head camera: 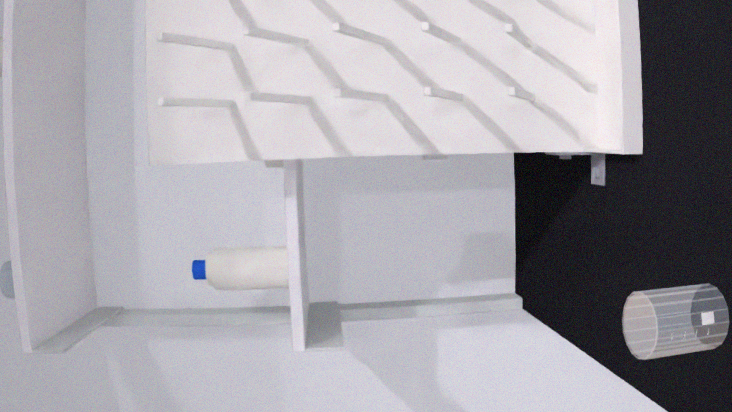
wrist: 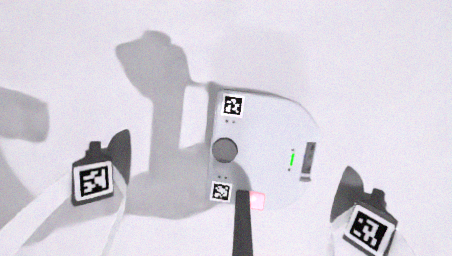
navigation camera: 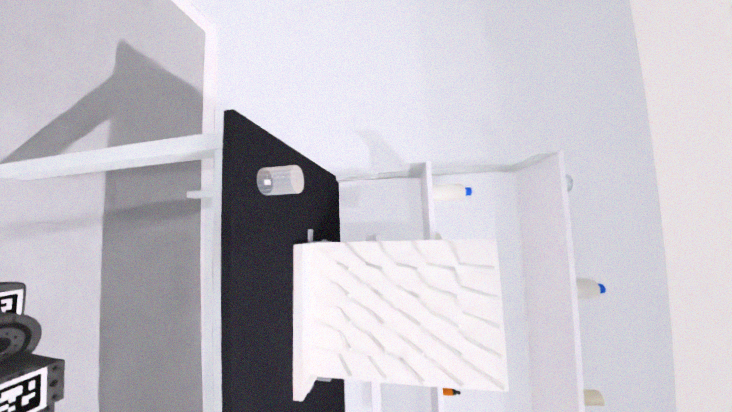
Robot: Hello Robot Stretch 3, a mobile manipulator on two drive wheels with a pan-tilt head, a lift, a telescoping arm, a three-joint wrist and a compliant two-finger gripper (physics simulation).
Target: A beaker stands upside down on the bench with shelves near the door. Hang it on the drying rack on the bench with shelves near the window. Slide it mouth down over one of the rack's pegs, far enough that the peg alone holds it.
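Places are measured from the robot's base along level axes (x ahead, y left, z up), in centimetres.
Pixels of known places: gripper, between the fingertips: [wrist: 232, 166]; robot's base, origin of its link: [wrist: 229, 138].
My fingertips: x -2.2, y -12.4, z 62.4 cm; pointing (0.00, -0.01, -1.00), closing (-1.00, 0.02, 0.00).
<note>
Ahead of a thing's pixels: the offset from my fingertips to its top centre. "spot": to the spot under its first point. Level surfaces: height alone.
The white drying rack [head camera: 194, 133] [navigation camera: 302, 307] stands on the black bench top @[dz +29.0 cm] [head camera: 681, 153] [navigation camera: 256, 281], its slanting pegs bare where they show. The views appear turned sideways. A clear beaker @[dx +20.1, dy -41.0, dz +38.0 cm] [head camera: 676, 322] [navigation camera: 280, 180] stands upright along its axis on the bench top, beside the rack and apart from it. I cannot tell which end is its mouth, nor whether it is the beaker the task names. My gripper [wrist: 232, 166] is open in the wrist view, its fingers wide apart with nothing held. It points down over my base and the pale floor, away from the rack.
White shelves [head camera: 297, 255] [navigation camera: 548, 255] rise behind the rack. A cream bottle with a blue cap @[spot: dx +20.6, dy -86.8, dz +82.7 cm] [head camera: 245, 268] [navigation camera: 450, 191] stands on one. White bench frame rails [navigation camera: 102, 156] show at left. My base [wrist: 270, 125] is below the gripper. A small orange bottle @[spot: dx -63.1, dy -91.3, dz +79.7 cm] [navigation camera: 450, 392] stands past the rack.
</note>
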